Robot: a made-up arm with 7 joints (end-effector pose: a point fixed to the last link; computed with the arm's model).
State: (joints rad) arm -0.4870 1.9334 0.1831 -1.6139 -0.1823 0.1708 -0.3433
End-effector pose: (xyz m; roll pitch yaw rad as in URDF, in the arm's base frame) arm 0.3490 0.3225 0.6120 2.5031 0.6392 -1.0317
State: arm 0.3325 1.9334 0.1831 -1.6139 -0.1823 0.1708 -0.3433
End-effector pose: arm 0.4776 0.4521 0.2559 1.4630 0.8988 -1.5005
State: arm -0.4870 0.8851 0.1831 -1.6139 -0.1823 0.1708 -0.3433
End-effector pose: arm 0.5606 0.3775 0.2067 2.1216 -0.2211 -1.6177
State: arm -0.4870 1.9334 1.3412 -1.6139 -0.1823 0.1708 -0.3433
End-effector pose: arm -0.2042 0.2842 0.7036 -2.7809 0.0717 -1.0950
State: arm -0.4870 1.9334 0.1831 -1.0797 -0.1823 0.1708 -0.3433
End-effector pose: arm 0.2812 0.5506 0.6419 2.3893 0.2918 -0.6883
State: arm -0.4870 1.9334 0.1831 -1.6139 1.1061 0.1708 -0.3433
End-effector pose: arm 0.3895 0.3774 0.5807 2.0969 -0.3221 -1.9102
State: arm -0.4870 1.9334 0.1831 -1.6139 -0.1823 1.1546 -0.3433
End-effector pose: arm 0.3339 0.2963 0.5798 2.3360 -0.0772 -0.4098
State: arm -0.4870 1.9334 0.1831 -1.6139 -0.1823 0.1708 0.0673
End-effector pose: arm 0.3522 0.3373 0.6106 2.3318 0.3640 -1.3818
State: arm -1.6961 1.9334 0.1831 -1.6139 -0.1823 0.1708 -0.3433
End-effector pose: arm -0.2070 0.2781 0.7339 -2.7420 0.0371 -1.1040
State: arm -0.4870 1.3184 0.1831 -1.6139 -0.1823 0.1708 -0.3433
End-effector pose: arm 0.4793 0.4137 0.3833 2.2087 0.1577 -1.4275
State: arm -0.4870 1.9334 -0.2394 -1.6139 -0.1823 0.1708 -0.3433
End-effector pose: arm 0.4711 0.3859 0.4463 2.0252 0.8139 -1.2025
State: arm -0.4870 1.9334 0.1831 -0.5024 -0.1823 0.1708 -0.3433
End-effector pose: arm 0.1194 0.7419 0.5779 2.1500 -0.0191 -0.2934
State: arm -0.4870 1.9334 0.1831 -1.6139 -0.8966 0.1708 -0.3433
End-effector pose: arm 0.3476 0.2820 0.5956 -3.0224 0.7940 -0.1018
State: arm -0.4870 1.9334 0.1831 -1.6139 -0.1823 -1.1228 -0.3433
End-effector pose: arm 0.3934 0.3022 0.6401 1.0538 1.1341 3.1057
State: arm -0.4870 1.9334 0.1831 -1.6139 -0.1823 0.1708 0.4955
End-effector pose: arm 0.3593 0.3502 0.6044 2.2719 0.0429 -1.6725
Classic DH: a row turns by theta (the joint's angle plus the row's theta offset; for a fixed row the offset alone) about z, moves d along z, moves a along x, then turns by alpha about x. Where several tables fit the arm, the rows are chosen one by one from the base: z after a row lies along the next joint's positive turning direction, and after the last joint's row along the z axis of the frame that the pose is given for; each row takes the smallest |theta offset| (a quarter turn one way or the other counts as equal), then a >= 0, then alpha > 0; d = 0 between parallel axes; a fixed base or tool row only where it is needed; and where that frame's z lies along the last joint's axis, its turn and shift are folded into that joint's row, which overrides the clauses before.
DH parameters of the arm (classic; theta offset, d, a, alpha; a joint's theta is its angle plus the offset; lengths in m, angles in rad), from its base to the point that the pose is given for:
base (fixed): 0 0.1354 -0.0229 -1.2217
joint 1: 1.5708 0.0315 0.0267 1.5708
joint 2: 1.2217 0.0003 -0.02 -1.5708
joint 3: -1.5708 -0.3941 0.0559 -1.5708
joint 4: 0 0.0153 -0.0397 1.5708
joint 5: 0 -0.4733 0.0081 -1.5708
joint 6: 0 0.02 -0.0272 1.5708
joint 7: -0.7646 0 -0.0374 0
tool (fixed): 0.7646 0.016 0 0

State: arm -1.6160 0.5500 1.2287 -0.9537 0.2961 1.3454 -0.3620
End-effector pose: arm 0.5903 0.4592 0.3972 -1.7379 -0.9582 1.4057
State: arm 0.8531 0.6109 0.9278 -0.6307 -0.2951 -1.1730 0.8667
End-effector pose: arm -0.5146 0.6875 -0.2921 1.0628 -1.2455 -0.4222
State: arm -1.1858 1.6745 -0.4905 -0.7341 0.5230 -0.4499 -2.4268
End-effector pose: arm 0.4180 0.6349 0.5313 -2.8711 0.6375 0.5784
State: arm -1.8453 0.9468 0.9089 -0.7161 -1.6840 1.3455 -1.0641
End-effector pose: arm 0.3769 0.4948 0.6919 1.1364 -0.1473 0.2619
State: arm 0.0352 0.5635 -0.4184 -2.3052 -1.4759 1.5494 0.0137
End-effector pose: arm 0.3001 -0.0432 -0.0716 2.0256 -0.3957 -0.7407
